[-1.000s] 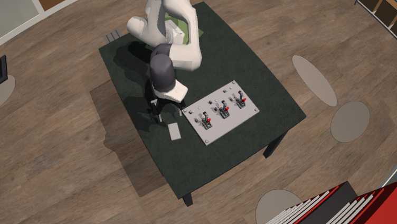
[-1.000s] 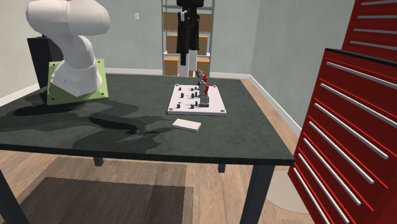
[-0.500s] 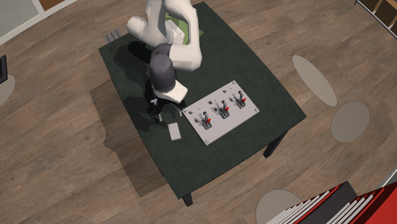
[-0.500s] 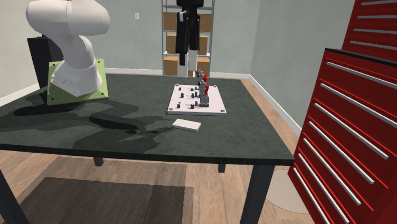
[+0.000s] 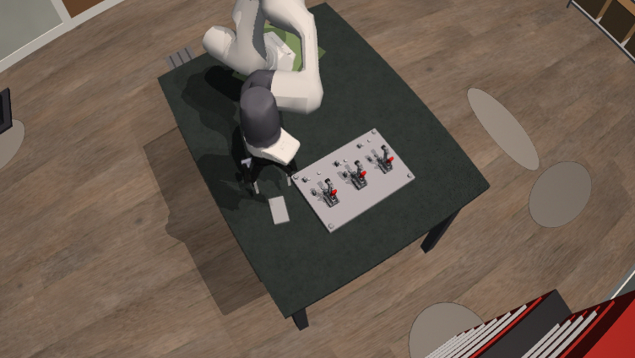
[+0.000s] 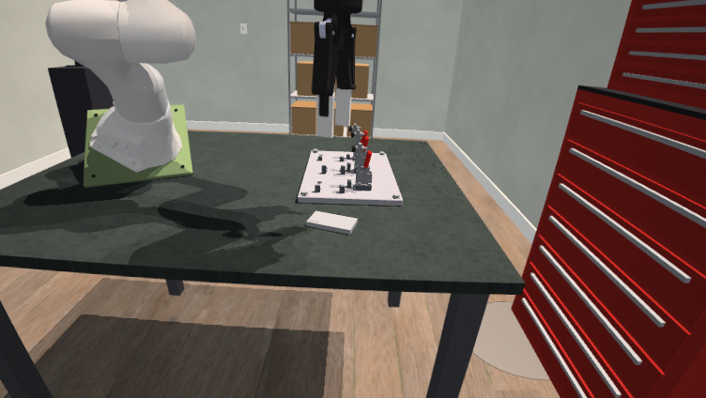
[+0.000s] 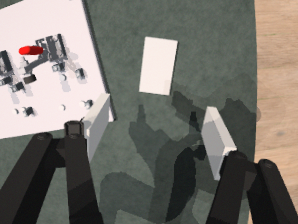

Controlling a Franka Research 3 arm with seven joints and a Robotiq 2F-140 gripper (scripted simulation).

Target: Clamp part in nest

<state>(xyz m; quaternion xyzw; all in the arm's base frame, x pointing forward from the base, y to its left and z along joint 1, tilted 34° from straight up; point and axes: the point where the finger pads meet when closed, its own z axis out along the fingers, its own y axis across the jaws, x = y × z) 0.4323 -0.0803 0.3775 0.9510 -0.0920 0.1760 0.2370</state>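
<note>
The part is 210 mm below my hand. Also, from my hand: light grey fixture plate: 270 mm to the left, 210 mm below, 30 mm ahead; clamp: 380 mm to the left, 160 mm below, 50 mm ahead.
</note>
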